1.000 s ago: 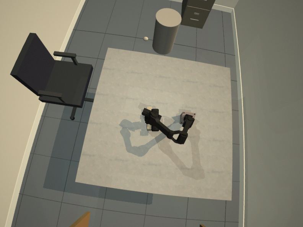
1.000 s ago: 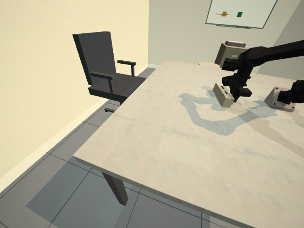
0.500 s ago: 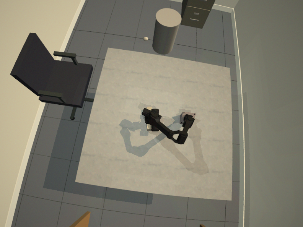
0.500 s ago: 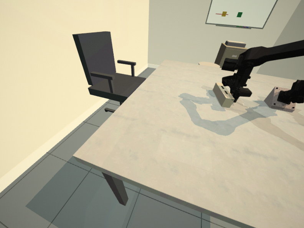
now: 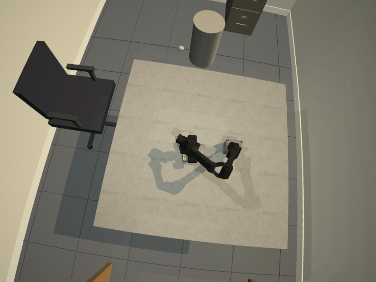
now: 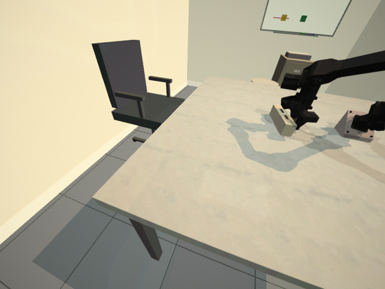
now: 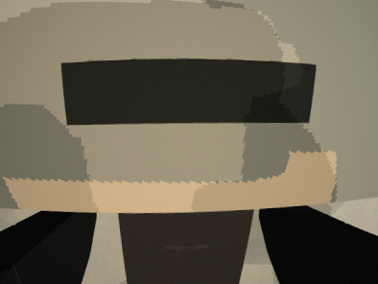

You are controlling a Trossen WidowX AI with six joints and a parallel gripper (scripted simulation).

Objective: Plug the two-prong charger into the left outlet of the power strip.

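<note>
The two-prong charger is 20 mm ahead of my gripper tip and 10 mm above it.
</note>
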